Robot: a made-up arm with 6 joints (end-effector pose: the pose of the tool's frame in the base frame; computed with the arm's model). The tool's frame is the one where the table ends. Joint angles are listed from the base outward.
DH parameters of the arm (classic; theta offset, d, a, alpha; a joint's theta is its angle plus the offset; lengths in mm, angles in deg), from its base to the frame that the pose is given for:
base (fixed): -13.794 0 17.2 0
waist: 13.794 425.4 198 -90
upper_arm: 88.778 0 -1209.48 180
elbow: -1.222 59.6 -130 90
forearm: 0 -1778.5 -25.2 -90
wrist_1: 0 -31.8 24.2 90
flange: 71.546 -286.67 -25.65 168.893
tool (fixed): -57.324 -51.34 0 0
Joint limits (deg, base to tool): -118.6..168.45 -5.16..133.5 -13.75..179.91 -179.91..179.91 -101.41..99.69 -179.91..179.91
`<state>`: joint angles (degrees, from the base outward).
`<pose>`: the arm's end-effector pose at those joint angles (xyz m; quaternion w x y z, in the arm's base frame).
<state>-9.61 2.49 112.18 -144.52 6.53 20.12</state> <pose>-0.5762 -0.0337 3.4868 0.9713 -0.0341 -0.1999 -0.1242</pose>
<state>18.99 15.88 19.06 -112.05 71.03 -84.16</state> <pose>2.3397 0.4824 1.7506 0.6467 0.6203 0.4438 0.0048</pose>
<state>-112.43 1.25 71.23 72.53 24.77 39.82</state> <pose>-0.2320 -0.7524 3.5527 0.9857 0.1388 0.0514 0.0812</pose>
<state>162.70 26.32 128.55 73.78 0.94 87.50</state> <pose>-0.1643 0.1156 3.4740 0.4400 -0.1687 0.0911 -0.8773</pose>
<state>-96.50 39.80 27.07 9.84 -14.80 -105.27</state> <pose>-0.3720 -2.9054 1.0128 0.2861 0.4064 0.7256 -0.4759</pose>
